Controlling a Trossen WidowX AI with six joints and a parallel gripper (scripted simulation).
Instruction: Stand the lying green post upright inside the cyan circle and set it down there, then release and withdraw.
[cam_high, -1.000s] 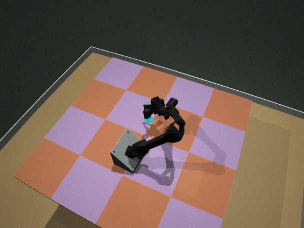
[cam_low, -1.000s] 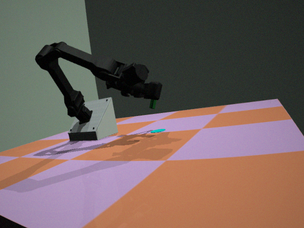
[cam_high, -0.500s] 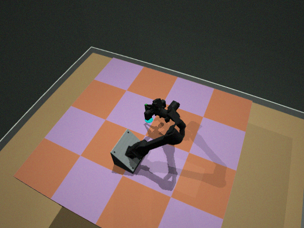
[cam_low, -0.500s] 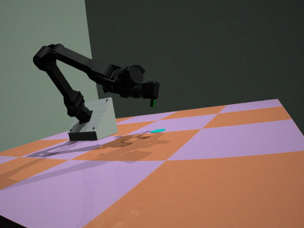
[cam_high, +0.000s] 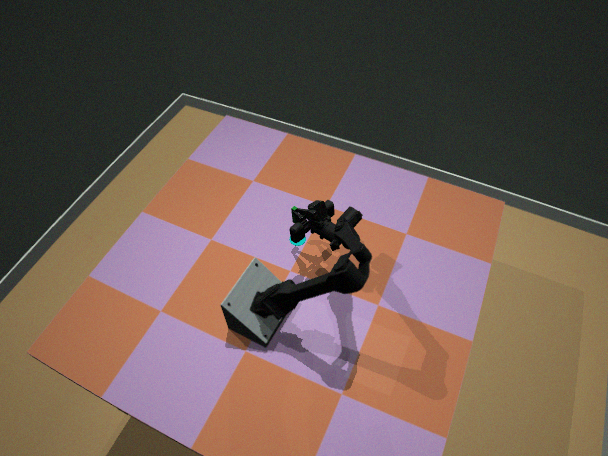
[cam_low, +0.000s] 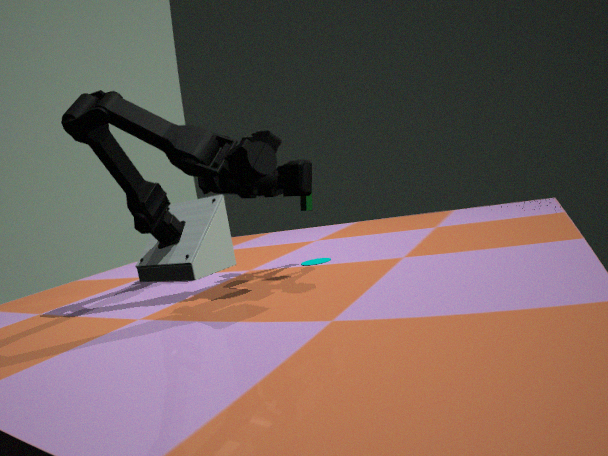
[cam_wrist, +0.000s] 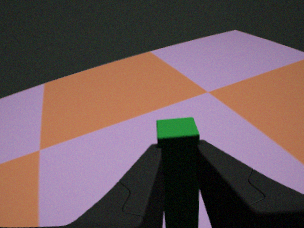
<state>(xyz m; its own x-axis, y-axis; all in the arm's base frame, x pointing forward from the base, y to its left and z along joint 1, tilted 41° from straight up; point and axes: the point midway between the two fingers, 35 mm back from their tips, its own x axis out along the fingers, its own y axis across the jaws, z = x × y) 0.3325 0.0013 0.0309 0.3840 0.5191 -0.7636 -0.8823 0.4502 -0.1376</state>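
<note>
Right now my gripper tip is 16 cm above the cyan circle and 1 cm to the left of it. Also, from my gripper tip: green post (2 cm below).
</note>
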